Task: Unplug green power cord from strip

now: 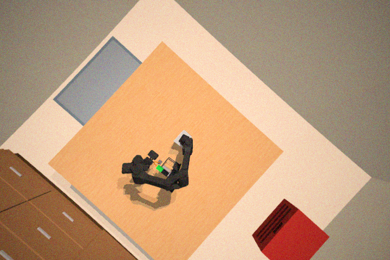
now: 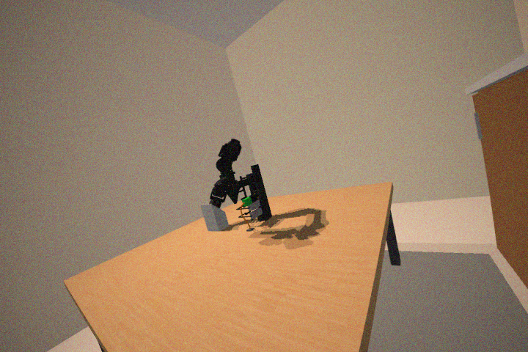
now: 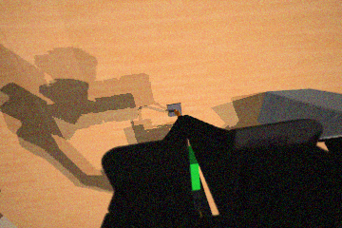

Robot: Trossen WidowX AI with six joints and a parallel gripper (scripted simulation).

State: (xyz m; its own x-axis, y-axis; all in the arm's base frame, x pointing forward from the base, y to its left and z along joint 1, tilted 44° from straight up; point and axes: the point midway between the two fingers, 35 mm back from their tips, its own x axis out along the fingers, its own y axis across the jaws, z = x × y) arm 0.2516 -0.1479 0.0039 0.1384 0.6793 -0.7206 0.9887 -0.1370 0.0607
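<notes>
My gripper tip is 10 cm to the right of the green plug and 1 cm above it.
</notes>
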